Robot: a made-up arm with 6 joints. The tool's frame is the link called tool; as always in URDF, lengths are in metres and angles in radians. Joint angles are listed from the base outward.
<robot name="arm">
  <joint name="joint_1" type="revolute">
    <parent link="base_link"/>
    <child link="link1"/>
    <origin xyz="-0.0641 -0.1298 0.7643" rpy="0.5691 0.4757 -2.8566"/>
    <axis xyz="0 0 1"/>
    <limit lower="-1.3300" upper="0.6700"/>
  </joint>
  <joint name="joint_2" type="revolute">
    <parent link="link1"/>
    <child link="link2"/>
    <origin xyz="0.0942 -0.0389 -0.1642" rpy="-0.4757 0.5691 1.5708"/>
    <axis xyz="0 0 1"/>
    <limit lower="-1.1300" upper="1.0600"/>
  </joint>
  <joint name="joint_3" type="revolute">
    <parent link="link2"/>
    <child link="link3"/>
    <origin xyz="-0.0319 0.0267 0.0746" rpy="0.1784 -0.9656 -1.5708"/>
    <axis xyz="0 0 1"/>
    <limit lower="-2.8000" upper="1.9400"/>
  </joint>
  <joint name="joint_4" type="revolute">
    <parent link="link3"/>
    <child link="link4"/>
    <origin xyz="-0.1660 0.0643 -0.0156" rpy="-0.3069 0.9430 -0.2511"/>
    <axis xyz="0 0 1"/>
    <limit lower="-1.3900" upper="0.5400"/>
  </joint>
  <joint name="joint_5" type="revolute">
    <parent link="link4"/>
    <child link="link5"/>
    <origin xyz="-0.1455 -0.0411 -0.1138" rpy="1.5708 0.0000 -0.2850"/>
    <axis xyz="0 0 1"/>
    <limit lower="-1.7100" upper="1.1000"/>
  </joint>
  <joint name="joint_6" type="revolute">
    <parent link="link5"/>
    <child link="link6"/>
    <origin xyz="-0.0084 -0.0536 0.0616" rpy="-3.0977 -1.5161 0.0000"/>
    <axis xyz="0 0 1"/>
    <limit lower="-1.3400" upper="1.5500"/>
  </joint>
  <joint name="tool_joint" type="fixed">
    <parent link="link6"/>
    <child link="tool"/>
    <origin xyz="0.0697 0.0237 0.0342" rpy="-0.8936 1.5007 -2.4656"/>
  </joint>
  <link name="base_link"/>
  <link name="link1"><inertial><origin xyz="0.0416 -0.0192 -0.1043"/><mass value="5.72"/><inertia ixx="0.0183" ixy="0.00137" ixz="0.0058" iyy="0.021" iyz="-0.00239" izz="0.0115"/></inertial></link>
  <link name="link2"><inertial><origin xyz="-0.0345 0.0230 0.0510"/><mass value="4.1"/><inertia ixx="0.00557" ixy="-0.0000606" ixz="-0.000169" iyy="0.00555" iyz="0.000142" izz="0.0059"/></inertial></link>
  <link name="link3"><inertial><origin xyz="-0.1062 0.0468 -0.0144"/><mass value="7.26"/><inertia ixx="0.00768" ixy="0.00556" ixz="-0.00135" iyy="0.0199" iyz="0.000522" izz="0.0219"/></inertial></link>
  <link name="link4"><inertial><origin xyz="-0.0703 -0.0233 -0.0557"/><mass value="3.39"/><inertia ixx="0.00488" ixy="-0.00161" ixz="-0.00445" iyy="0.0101" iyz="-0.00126" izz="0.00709"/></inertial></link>
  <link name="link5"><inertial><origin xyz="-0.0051 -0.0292 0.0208"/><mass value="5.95"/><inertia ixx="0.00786" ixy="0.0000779" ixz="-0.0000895" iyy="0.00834" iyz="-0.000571" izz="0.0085"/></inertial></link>
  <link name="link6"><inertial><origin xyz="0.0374 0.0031 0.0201"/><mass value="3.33"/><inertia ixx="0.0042" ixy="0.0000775" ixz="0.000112" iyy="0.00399" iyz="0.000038" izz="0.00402"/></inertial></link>
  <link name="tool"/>
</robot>
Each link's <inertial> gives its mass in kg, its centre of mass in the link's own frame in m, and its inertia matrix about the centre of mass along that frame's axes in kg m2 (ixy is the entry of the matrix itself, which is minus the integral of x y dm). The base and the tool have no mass. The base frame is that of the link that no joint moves.
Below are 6 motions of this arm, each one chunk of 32 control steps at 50 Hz.
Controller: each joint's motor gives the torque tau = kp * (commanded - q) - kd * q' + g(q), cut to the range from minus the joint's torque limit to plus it. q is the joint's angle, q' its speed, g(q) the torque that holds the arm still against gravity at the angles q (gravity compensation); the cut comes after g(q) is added. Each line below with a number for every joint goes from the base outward.
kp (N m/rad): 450 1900 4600 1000 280 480
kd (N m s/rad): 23 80 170 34 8.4 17
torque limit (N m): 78 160 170 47 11 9.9
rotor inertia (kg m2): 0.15 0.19 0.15 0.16 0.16 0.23
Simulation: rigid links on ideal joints. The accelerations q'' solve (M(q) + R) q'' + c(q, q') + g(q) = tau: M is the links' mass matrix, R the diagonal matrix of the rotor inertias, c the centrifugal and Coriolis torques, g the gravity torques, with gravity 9.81 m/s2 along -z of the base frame. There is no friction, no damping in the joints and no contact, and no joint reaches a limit. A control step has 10 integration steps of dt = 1/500 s. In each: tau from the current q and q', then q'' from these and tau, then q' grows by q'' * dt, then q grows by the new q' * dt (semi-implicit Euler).
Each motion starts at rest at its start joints. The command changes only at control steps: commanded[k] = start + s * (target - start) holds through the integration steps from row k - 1 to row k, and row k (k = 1, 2, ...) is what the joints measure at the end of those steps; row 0 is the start. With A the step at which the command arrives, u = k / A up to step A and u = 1 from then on. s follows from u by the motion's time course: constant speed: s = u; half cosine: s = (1 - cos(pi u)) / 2; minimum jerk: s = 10 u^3 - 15 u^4 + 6 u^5; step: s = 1 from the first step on.
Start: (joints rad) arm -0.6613 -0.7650 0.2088 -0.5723 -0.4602 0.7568
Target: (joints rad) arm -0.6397 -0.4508 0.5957 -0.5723 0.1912 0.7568
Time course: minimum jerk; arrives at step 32
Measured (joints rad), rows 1 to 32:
1: -0.6613 -0.7650 0.2088 -0.5723 -0.4602 0.7568
2: -0.6612 -0.7649 0.2091 -0.5725 -0.4599 0.7568
3: -0.6610 -0.7646 0.2098 -0.5731 -0.4589 0.7568
4: -0.6607 -0.7638 0.2114 -0.5740 -0.4565 0.7569
5: -0.6602 -0.7622 0.2143 -0.5752 -0.4519 0.7570
6: -0.6595 -0.7594 0.2188 -0.5765 -0.4443 0.7571
7: -0.6587 -0.7550 0.2252 -0.5777 -0.4331 0.7573
8: -0.6579 -0.7490 0.2338 -0.5787 -0.4181 0.7574
9: -0.6571 -0.7410 0.2445 -0.5793 -0.3991 0.7574
10: -0.6563 -0.7311 0.2574 -0.5796 -0.3762 0.7574
11: -0.6556 -0.7193 0.2725 -0.5795 -0.3495 0.7574
12: -0.6551 -0.7057 0.2895 -0.5790 -0.3195 0.7574
13: -0.6546 -0.6906 0.3083 -0.5783 -0.2866 0.7573
14: -0.6543 -0.6741 0.3285 -0.5773 -0.2513 0.7572
15: -0.6540 -0.6566 0.3498 -0.5762 -0.2141 0.7570
16: -0.6538 -0.6382 0.3720 -0.5750 -0.1757 0.7569
17: -0.6536 -0.6195 0.3946 -0.5738 -0.1366 0.7568
18: -0.6533 -0.6005 0.4174 -0.5726 -0.0975 0.7567
19: -0.6530 -0.5817 0.4399 -0.5714 -0.0589 0.7566
20: -0.6524 -0.5633 0.4618 -0.5703 -0.0215 0.7566
21: -0.6517 -0.5456 0.4828 -0.5692 0.0141 0.7565
22: -0.6507 -0.5289 0.5025 -0.5682 0.0475 0.7565
23: -0.6495 -0.5134 0.5207 -0.5674 0.0781 0.7565
24: -0.6481 -0.4993 0.5372 -0.5667 0.1055 0.7565
25: -0.6465 -0.4868 0.5517 -0.5662 0.1295 0.7565
26: -0.6447 -0.4760 0.5641 -0.5658 0.1497 0.7565
27: -0.6429 -0.4671 0.5743 -0.5656 0.1661 0.7566
28: -0.6412 -0.4600 0.5824 -0.5655 0.1787 0.7566
29: -0.6395 -0.4546 0.5884 -0.5657 0.1876 0.7567
30: -0.6381 -0.4510 0.5925 -0.5661 0.1932 0.7567
31: -0.6371 -0.4489 0.5950 -0.5668 0.1958 0.7568
32: -0.6364 -0.4480 0.5961 -0.5677 0.1963 0.7568

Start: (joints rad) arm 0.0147 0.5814 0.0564 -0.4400 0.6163 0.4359
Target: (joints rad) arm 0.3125 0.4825 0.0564 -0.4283 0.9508 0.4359
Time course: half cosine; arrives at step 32
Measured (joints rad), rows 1 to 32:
1: 0.0148 0.5813 0.0564 -0.4400 0.6165 0.4359
2: 0.0150 0.5810 0.0564 -0.4399 0.6174 0.4359
3: 0.0158 0.5803 0.0564 -0.4399 0.6194 0.4358
4: 0.0173 0.5792 0.0563 -0.4399 0.6231 0.4358
5: 0.0198 0.5777 0.0562 -0.4399 0.6283 0.4358
6: 0.0234 0.5757 0.0561 -0.4399 0.6352 0.4357
7: 0.0284 0.5733 0.0560 -0.4398 0.6436 0.4357
8: 0.0347 0.5705 0.0559 -0.4396 0.6534 0.4356
9: 0.0425 0.5674 0.0559 -0.4393 0.6645 0.4356
10: 0.0517 0.5640 0.0558 -0.4389 0.6767 0.4356
11: 0.0623 0.5603 0.0558 -0.4385 0.6900 0.4356
12: 0.0741 0.5564 0.0559 -0.4379 0.7042 0.4356
13: 0.0871 0.5523 0.0559 -0.4373 0.7192 0.4357
14: 0.1009 0.5480 0.0560 -0.4366 0.7349 0.4357
15: 0.1155 0.5436 0.0561 -0.4359 0.7509 0.4357
16: 0.1307 0.5391 0.0562 -0.4351 0.7673 0.4358
17: 0.1461 0.5345 0.0563 -0.4344 0.7839 0.4358
18: 0.1618 0.5298 0.0564 -0.4337 0.8004 0.4359
19: 0.1773 0.5252 0.0565 -0.4330 0.8168 0.4359
20: 0.1927 0.5207 0.0565 -0.4323 0.8328 0.4359
21: 0.2077 0.5162 0.0566 -0.4316 0.8484 0.4360
22: 0.2221 0.5118 0.0566 -0.4310 0.8633 0.4360
23: 0.2359 0.5077 0.0567 -0.4305 0.8774 0.4360
24: 0.2489 0.5037 0.0567 -0.4300 0.8906 0.4361
25: 0.2611 0.5000 0.0567 -0.4295 0.9028 0.4361
26: 0.2722 0.4967 0.0567 -0.4291 0.9138 0.4361
27: 0.2823 0.4936 0.0567 -0.4287 0.9236 0.4361
28: 0.2913 0.4910 0.0568 -0.4284 0.9320 0.4361
29: 0.2990 0.4887 0.0568 -0.4281 0.9390 0.4361
30: 0.3054 0.4869 0.0568 -0.4279 0.9445 0.4362
31: 0.3105 0.4855 0.0568 -0.4278 0.9485 0.4362
32: 0.3142 0.4845 0.0568 -0.4277 0.9508 0.4362

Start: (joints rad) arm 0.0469 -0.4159 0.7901 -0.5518 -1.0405 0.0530
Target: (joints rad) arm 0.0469 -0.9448 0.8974 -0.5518 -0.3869 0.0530
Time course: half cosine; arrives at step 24
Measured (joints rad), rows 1 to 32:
1: 0.0471 -0.4166 0.7904 -0.5516 -1.0397 0.0530
2: 0.0478 -0.4192 0.7913 -0.5512 -1.0363 0.0530
3: 0.0490 -0.4246 0.7931 -0.5505 -1.0282 0.0529
4: 0.0506 -0.4334 0.7956 -0.5497 -1.0146 0.0529
5: 0.0523 -0.4459 0.7988 -0.5491 -0.9954 0.0528
6: 0.0542 -0.4622 0.8026 -0.5487 -0.9710 0.0528
7: 0.0558 -0.4823 0.8071 -0.5485 -0.9421 0.0528
8: 0.0570 -0.5058 0.8121 -0.5486 -0.9093 0.0528
9: 0.0576 -0.5323 0.8175 -0.5489 -0.8734 0.0529
10: 0.0576 -0.5616 0.8233 -0.5493 -0.8350 0.0530
11: 0.0569 -0.5929 0.8294 -0.5497 -0.7946 0.0530
12: 0.0555 -0.6258 0.8358 -0.5501 -0.7530 0.0531
13: 0.0537 -0.6597 0.8423 -0.5506 -0.7107 0.0531
14: 0.0515 -0.6940 0.8489 -0.5509 -0.6686 0.0532
15: 0.0490 -0.7280 0.8554 -0.5513 -0.6271 0.0532
16: 0.0466 -0.7612 0.8616 -0.5516 -0.5872 0.0531
17: 0.0443 -0.7931 0.8676 -0.5520 -0.5493 0.0531
18: 0.0423 -0.8229 0.8732 -0.5523 -0.5142 0.0530
19: 0.0406 -0.8504 0.8783 -0.5526 -0.4825 0.0530
20: 0.0392 -0.8749 0.8828 -0.5530 -0.4547 0.0529
21: 0.0382 -0.8960 0.8866 -0.5533 -0.4313 0.0528
22: 0.0375 -0.9135 0.8896 -0.5536 -0.4128 0.0528
23: 0.0370 -0.9270 0.8919 -0.5539 -0.3993 0.0527
24: 0.0368 -0.9362 0.8934 -0.5542 -0.3913 0.0527
25: 0.0369 -0.9417 0.8943 -0.5543 -0.3880 0.0526
26: 0.0377 -0.9445 0.8950 -0.5541 -0.3875 0.0527
27: 0.0390 -0.9457 0.8956 -0.5537 -0.3879 0.0527
28: 0.0407 -0.9459 0.8962 -0.5531 -0.3881 0.0528
29: 0.0424 -0.9457 0.8966 -0.5526 -0.3879 0.0529
30: 0.0441 -0.9452 0.8970 -0.5521 -0.3874 0.0530
31: 0.0454 -0.9448 0.8973 -0.5518 -0.3869 0.0530
32: 0.0465 -0.9445 0.8974 -0.5517 -0.3865 0.0530

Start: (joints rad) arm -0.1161 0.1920 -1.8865 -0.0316 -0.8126 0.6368
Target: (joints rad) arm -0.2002 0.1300 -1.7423 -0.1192 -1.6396 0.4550
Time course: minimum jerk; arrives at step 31
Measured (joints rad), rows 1 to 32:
1: -0.1161 0.1920 -1.8865 -0.0316 -0.8127 0.6368
2: -0.1161 0.1919 -1.8863 -0.0317 -0.8132 0.6367
3: -0.1163 0.1918 -1.8859 -0.0320 -0.8151 0.6362
4: -0.1167 0.1914 -1.8851 -0.0325 -0.8194 0.6353
5: -0.1173 0.1908 -1.8837 -0.0334 -0.8272 0.6336
6: -0.1183 0.1900 -1.8816 -0.0347 -0.8393 0.6311
7: -0.1197 0.1888 -1.8788 -0.0365 -0.8561 0.6276
8: -0.1215 0.1874 -1.8752 -0.0387 -0.8780 0.6230
9: -0.1238 0.1855 -1.8707 -0.0415 -0.9050 0.6173
10: -0.1264 0.1834 -1.8655 -0.0448 -0.9369 0.6106
11: -0.1295 0.1809 -1.8595 -0.0485 -0.9732 0.6030
12: -0.1329 0.1782 -1.8528 -0.0527 -1.0136 0.5944
13: -0.1367 0.1751 -1.8456 -0.0572 -1.0574 0.5851
14: -0.1408 0.1719 -1.8378 -0.0620 -1.1040 0.5751
15: -0.1452 0.1685 -1.8296 -0.0670 -1.1526 0.5647
16: -0.1498 0.1650 -1.8212 -0.0721 -1.2025 0.5539
17: -0.1545 0.1614 -1.8127 -0.0773 -1.2528 0.5430
18: -0.1594 0.1578 -1.8043 -0.0824 -1.3026 0.5322
19: -0.1642 0.1543 -1.7960 -0.0874 -1.3512 0.5215
20: -0.1690 0.1508 -1.7880 -0.0922 -1.3977 0.5113
21: -0.1737 0.1475 -1.7804 -0.0967 -1.4413 0.5016
22: -0.1781 0.1444 -1.7733 -0.1009 -1.4815 0.4927
23: -0.1824 0.1416 -1.7669 -0.1046 -1.5177 0.4846
24: -0.1862 0.1391 -1.7613 -0.1079 -1.5494 0.4774
25: -0.1897 0.1368 -1.7564 -0.1108 -1.5763 0.4712
26: -0.1928 0.1349 -1.7523 -0.1131 -1.5982 0.4661
27: -0.1953 0.1334 -1.7491 -0.1150 -1.6151 0.4621
28: -0.1974 0.1322 -1.7466 -0.1164 -1.6273 0.4591
29: -0.1990 0.1313 -1.7449 -0.1175 -1.6352 0.4571
30: -0.2002 0.1307 -1.7438 -0.1181 -1.6394 0.4558
31: -0.2009 0.1303 -1.7431 -0.1186 -1.6409 0.4552
32: -0.2013 0.1300 -1.7428 -0.1189 -1.6409 0.4550

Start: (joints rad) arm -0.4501 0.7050 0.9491 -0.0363 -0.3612 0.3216
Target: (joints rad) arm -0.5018 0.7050 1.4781 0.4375 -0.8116 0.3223
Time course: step
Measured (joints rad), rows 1 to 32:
1: -0.4579 0.6992 0.9782 -0.0446 -0.3702 0.3238
2: -0.4818 0.6927 1.0564 -0.0727 -0.3991 0.3264
3: -0.5166 0.6864 1.1823 -0.1283 -0.4533 0.3278
4: -0.5525 0.6866 1.3089 -0.1650 -0.5409 0.3268
5: -0.5703 0.6875 1.3807 -0.1172 -0.6615 0.3252
6: -0.5781 0.6870 1.4206 -0.0109 -0.7786 0.3252
7: -0.5836 0.6853 1.4433 0.1389 -0.8763 0.3259
8: -0.5853 0.6855 1.4626 0.2875 -0.9545 0.3250
9: -0.5682 0.6910 1.4752 0.3841 -1.0121 0.3220
10: -0.5354 0.7005 1.4815 0.4318 -1.0425 0.3195
11: -0.4966 0.7102 1.4839 0.4472 -1.0398 0.3187
12: -0.4629 0.7176 1.4848 0.4523 -1.0008 0.3192
13: -0.4387 0.7224 1.4852 0.4542 -0.9269 0.3200
14: -0.4239 0.7257 1.4848 0.4548 -0.8474 0.3207
15: -0.4168 0.7270 1.4844 0.4545 -0.7786 0.3210
16: -0.4163 0.7266 1.4838 0.4535 -0.7215 0.3212
17: -0.4212 0.7249 1.4831 0.4517 -0.6769 0.3214
18: -0.4303 0.7223 1.4821 0.4494 -0.6459 0.3215
19: -0.4421 0.7192 1.4811 0.4468 -0.6296 0.3217
20: -0.4554 0.7158 1.4801 0.4440 -0.6289 0.3219
21: -0.4690 0.7126 1.4791 0.4414 -0.6446 0.3221
22: -0.4819 0.7095 1.4782 0.4390 -0.6776 0.3223
23: -0.4933 0.7069 1.4774 0.4369 -0.7278 0.3225
24: -0.5031 0.7041 1.4772 0.4352 -0.7795 0.3226
25: -0.5119 0.7014 1.4771 0.4338 -0.8130 0.3227
26: -0.5196 0.6994 1.4769 0.4328 -0.8268 0.3228
27: -0.5254 0.6981 1.4766 0.4321 -0.8277 0.3228
28: -0.5289 0.6976 1.4764 0.4318 -0.8233 0.3228
29: -0.5300 0.6977 1.4763 0.4320 -0.8183 0.3228
30: -0.5290 0.6983 1.4763 0.4325 -0.8148 0.3227
31: -0.5263 0.6992 1.4766 0.4332 -0.8131 0.3227
32: -0.5222 0.7004 1.4769 0.4342 -0.8124 0.3226

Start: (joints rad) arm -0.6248 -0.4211 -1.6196 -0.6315 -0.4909 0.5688
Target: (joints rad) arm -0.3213 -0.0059 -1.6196 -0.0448 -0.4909 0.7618
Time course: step
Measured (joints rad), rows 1 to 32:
1: -0.6539 -0.3695 -1.6313 -0.6292 -0.4960 0.5824
2: -0.7145 -0.2551 -1.6358 -0.6400 -0.5069 0.6200
3: -0.7579 -0.1661 -1.6321 -0.6043 -0.5098 0.6762
4: -0.7776 -0.1133 -1.6311 -0.5036 -0.5068 0.7277
5: -0.7749 -0.0829 -1.6319 -0.3516 -0.5044 0.7668
6: -0.7477 -0.0596 -1.6247 -0.2034 -0.4975 0.7924
7: -0.6899 -0.0419 -1.6168 -0.0884 -0.4814 0.8009
8: -0.6006 -0.0311 -1.6134 0.0004 -0.4635 0.7921
9: -0.5010 -0.0175 -1.6117 0.0568 -0.4520 0.7770
10: -0.4084 -0.0022 -1.6100 0.0821 -0.4565 0.7661
11: -0.3315 0.0114 -1.6086 0.0805 -0.4751 0.7602
12: -0.2739 0.0218 -1.6077 0.0557 -0.4940 0.7575
13: -0.2347 0.0277 -1.6088 0.0167 -0.5066 0.7568
14: -0.2126 0.0278 -1.6128 -0.0142 -0.5151 0.7575
15: -0.2074 0.0243 -1.6164 -0.0329 -0.5192 0.7588
16: -0.2158 0.0191 -1.6185 -0.0423 -0.5179 0.7600
17: -0.2332 0.0132 -1.6195 -0.0459 -0.5123 0.7608
18: -0.2555 0.0071 -1.6199 -0.0468 -0.5046 0.7613
19: -0.2790 0.0013 -1.6201 -0.0467 -0.4970 0.7617
20: -0.3010 -0.0038 -1.6203 -0.0465 -0.4910 0.7621
21: -0.3198 -0.0080 -1.6205 -0.0466 -0.4871 0.7624
22: -0.3344 -0.0111 -1.6207 -0.0468 -0.4851 0.7626
23: -0.3443 -0.0130 -1.6209 -0.0469 -0.4844 0.7627
24: -0.3498 -0.0138 -1.6210 -0.0470 -0.4847 0.7628
25: -0.3513 -0.0138 -1.6209 -0.0469 -0.4855 0.7627
26: -0.3497 -0.0130 -1.6208 -0.0466 -0.4865 0.7626
27: -0.3458 -0.0118 -1.6205 -0.0462 -0.4877 0.7625
28: -0.3405 -0.0103 -1.6203 -0.0458 -0.4888 0.7623
29: -0.3346 -0.0087 -1.6200 -0.0454 -0.4899 0.7621
30: -0.3289 -0.0072 -1.6197 -0.0450 -0.4908 0.7619
31: -0.3237 -0.0060 -1.6195 -0.0447 -0.4915 0.7617
32: -0.3195 -0.0050 -1.6194 -0.0444 -0.4920 0.7616

